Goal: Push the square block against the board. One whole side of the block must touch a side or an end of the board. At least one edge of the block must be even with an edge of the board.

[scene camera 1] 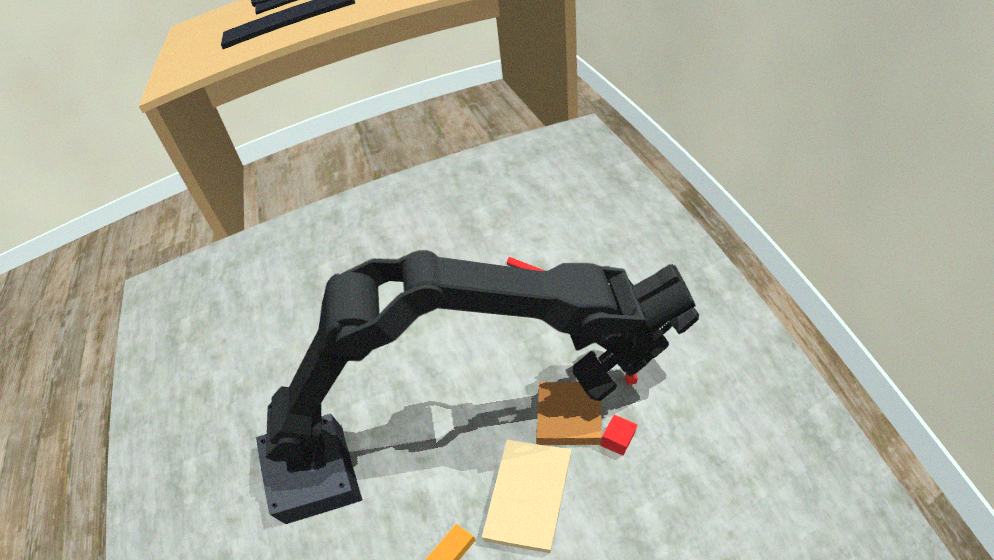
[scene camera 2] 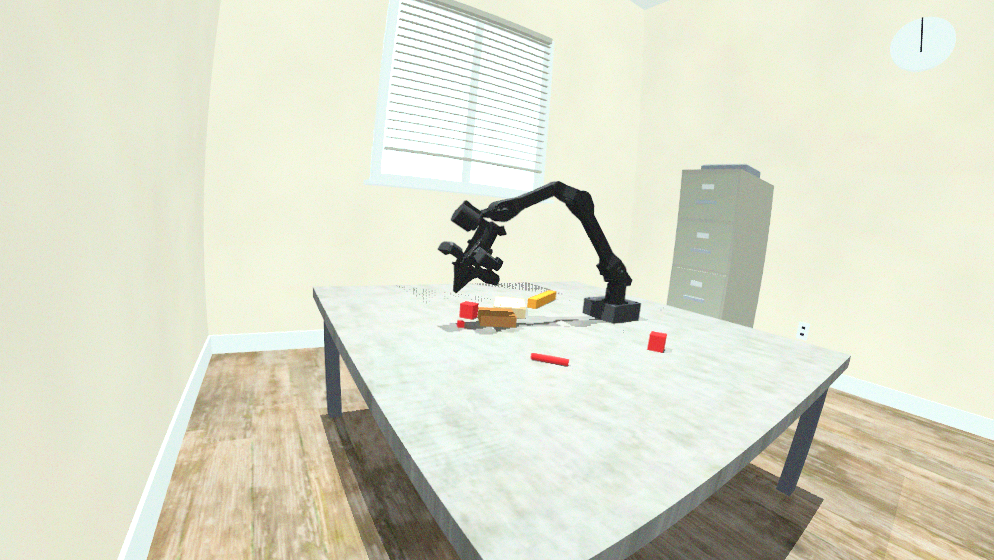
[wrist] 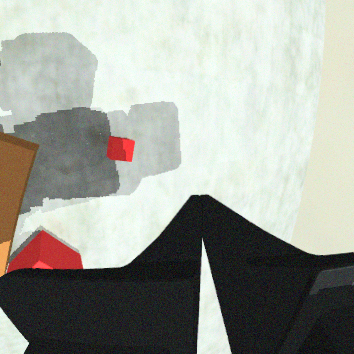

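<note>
The orange square block lies flat, partly shaded by the arm. The cream rectangular board lies flat beside it. In scene camera 1 the block's near side is close to the board's far end, turned slightly against it and offset to the right; whether they touch is unclear. My gripper is shut and empty, its tips above the table past the block's side away from the arm base. In scene camera 1 its tips are hidden by the gripper body.
A red cube sits close to the block's near right corner. A tiny red cube lies farther back. A red rod, another red cube and an orange bar lie elsewhere.
</note>
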